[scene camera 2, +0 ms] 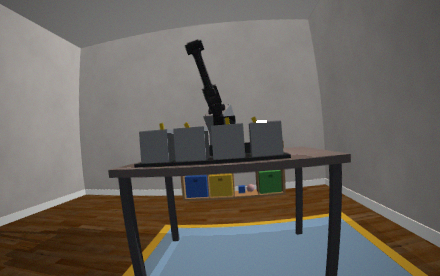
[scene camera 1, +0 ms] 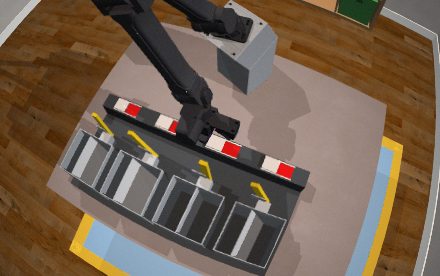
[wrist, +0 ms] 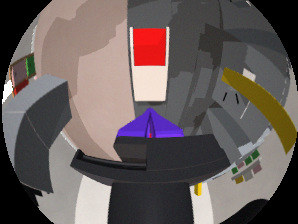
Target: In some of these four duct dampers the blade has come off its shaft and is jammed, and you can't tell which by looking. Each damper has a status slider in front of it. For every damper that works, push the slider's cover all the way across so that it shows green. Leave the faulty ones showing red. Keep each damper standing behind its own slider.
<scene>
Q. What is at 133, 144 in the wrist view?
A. My gripper.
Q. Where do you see a white slider cover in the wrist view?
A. At 149, 79
</scene>
